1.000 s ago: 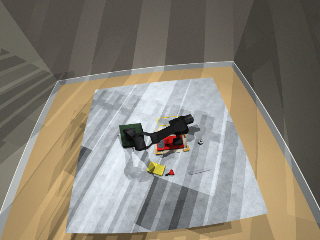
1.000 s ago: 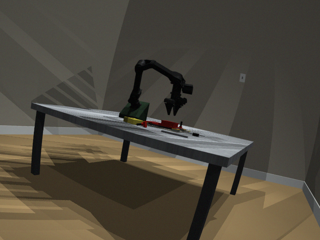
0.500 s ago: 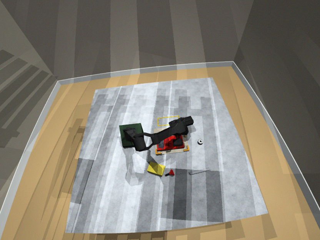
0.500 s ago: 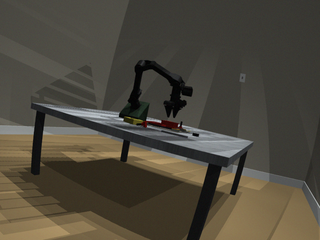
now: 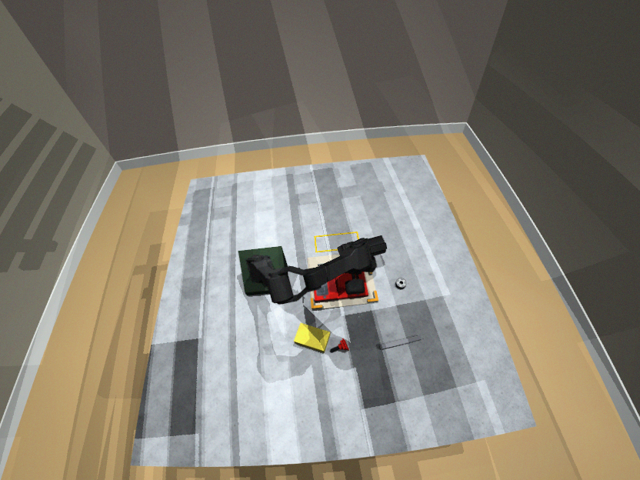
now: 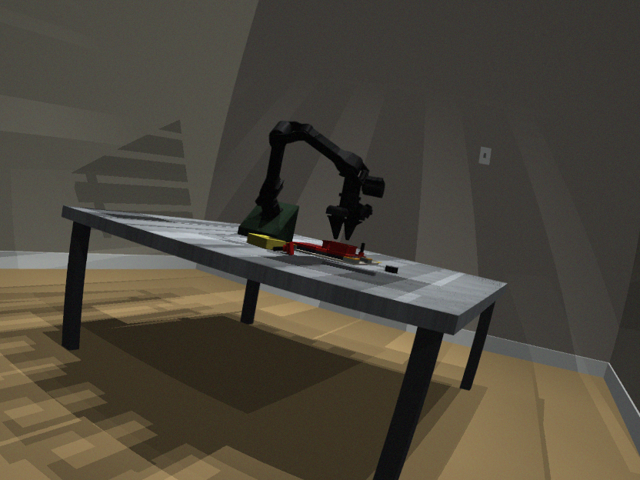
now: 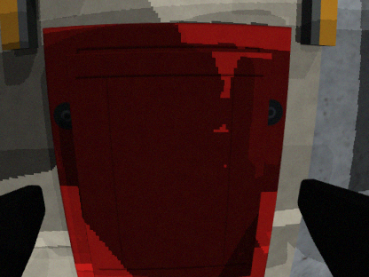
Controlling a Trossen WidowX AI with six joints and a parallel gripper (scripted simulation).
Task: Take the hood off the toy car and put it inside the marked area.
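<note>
My gripper tip is 20 mm above the red hood. Also, from my gripper tip: yellow block 210 mm to the right, 130 mm behind, 50 mm below; then grey bar 220 mm to the right, 170 mm ahead, 60 mm below; then wheel 190 mm ahead, 50 mm below, 10 mm to the left.
</note>
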